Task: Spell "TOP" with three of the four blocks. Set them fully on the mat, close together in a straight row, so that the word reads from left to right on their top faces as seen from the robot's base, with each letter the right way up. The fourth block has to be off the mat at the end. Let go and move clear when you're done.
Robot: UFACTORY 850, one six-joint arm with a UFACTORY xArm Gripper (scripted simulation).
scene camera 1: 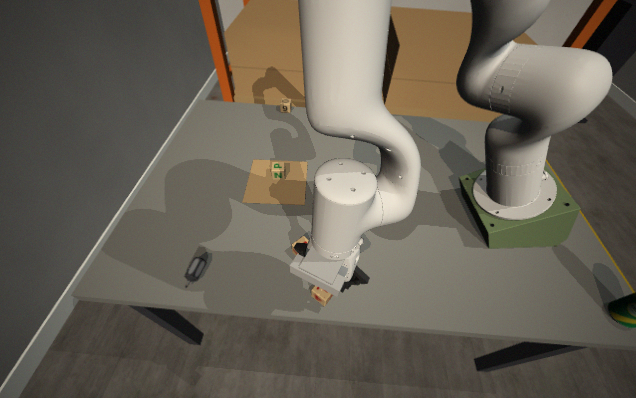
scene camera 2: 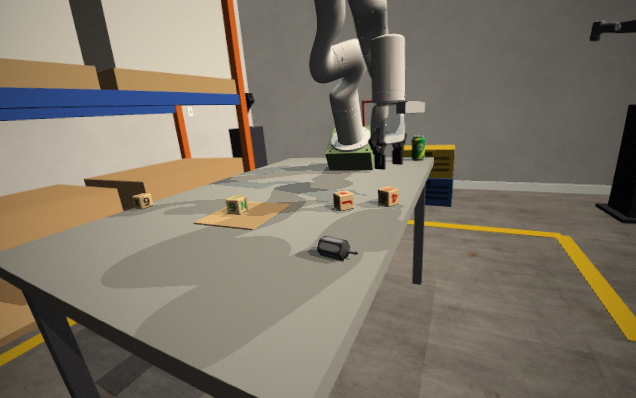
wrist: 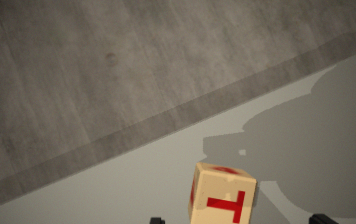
Labels:
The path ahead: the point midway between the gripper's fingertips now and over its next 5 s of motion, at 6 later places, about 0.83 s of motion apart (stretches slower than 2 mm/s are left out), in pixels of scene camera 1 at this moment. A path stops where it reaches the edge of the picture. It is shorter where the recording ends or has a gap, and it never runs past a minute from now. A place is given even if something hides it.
The gripper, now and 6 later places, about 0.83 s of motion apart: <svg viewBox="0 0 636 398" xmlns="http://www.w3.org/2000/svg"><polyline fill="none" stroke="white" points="327,278 326,281 325,285 324,289 323,294 324,292 326,279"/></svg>

